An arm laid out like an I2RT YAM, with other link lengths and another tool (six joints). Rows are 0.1 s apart.
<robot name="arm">
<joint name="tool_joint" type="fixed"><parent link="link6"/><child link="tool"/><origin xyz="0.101 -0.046 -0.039" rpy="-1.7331 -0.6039 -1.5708"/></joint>
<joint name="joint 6" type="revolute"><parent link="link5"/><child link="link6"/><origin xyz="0.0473 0 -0.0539" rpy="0 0 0"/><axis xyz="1 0 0"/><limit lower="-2.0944" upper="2.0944"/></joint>
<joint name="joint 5" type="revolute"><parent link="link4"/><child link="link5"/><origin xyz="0.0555 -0.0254 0.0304" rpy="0 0 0"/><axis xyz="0 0 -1"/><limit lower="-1.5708" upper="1.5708"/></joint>
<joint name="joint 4" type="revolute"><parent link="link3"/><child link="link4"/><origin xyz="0.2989 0.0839 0.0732" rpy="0 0 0"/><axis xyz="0 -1 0"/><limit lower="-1.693" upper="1.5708"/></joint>
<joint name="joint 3" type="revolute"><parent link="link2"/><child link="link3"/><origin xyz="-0.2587 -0.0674 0" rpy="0 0 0"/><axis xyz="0 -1 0"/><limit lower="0" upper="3.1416"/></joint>
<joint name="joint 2" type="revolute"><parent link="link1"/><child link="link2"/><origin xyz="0.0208 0.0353 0.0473" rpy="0 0 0"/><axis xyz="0 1 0"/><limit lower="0" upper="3.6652"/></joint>
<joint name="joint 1" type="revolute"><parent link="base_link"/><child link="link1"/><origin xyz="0 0 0.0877" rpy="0 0 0"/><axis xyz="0 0 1"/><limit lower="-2.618" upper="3.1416"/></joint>
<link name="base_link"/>
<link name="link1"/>
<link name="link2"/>
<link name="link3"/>
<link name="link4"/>
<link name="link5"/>
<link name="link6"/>
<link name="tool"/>
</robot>
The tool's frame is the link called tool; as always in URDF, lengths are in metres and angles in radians.
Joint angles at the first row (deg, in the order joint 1, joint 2, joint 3, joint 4, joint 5, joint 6):
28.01 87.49 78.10 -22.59 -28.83 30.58
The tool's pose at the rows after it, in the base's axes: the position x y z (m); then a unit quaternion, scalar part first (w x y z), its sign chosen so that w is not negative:
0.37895, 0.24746, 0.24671, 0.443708, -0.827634, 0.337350, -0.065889
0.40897, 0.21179, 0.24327, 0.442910, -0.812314, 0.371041, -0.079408
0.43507, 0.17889, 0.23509, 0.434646, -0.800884, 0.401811, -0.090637
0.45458, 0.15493, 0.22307, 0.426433, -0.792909, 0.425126, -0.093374
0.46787, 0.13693, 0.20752, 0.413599, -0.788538, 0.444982, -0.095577
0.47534, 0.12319, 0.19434, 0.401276, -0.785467, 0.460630, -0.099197
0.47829, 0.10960, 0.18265, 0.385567, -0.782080, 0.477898, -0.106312
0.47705, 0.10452, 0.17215, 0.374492, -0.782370, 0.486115, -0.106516
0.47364, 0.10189, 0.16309, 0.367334, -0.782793, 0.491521, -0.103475
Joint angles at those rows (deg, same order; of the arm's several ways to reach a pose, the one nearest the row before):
22.68 89.13 79.98 -23.19 -29.88 29.50
16.66 91.23 81.44 -22.96 -31.46 29.05
11.74 94.19 83.40 -23.20 -32.12 28.27
8.32 97.37 85.08 -23.20 -32.68 27.78
6.17 100.10 85.95 -23.08 -32.19 27.21
4.76 101.79 86.01 -22.80 -31.28 26.74
3.68 102.52 85.30 -22.60 -29.52 26.36
3.41 102.88 84.24 -22.34 -28.51 26.06
3.27 102.84 82.86 -21.98 -28.06 25.95

